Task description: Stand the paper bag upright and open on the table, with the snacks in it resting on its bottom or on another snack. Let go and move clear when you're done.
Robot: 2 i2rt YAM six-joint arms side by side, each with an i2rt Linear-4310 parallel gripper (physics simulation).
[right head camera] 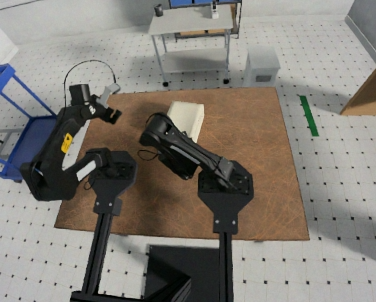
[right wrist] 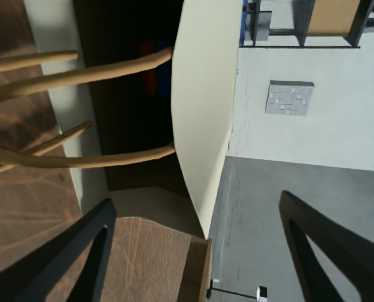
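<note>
The cream paper bag [right head camera: 186, 116] [right wrist: 205, 95] lies on its side on the brown table [right head camera: 255, 130], towards the back. Its open mouth and tan handles [right wrist: 115, 72] face the right wrist camera. Deep in the dark inside, a red snack [right wrist: 148, 67] and a blue snack [right wrist: 164, 75] show in part. My right gripper [right wrist: 195, 202] is open, with its fingers apart in front of the bag's mouth and nothing held; its fingers are hidden behind the arm in the head view. My left gripper [right head camera: 113, 115] is open and empty above the table's back left, apart from the bag.
My right arm [right head camera: 190, 147] reaches across the table in front of the bag and partly covers it. My left arm [right head camera: 55, 150] is bent out over the left edge. Behind the table stand a grey cart [right head camera: 192, 22] and a grey cabinet [right head camera: 262, 65]. A blue cart [right head camera: 37, 140] stands at the left.
</note>
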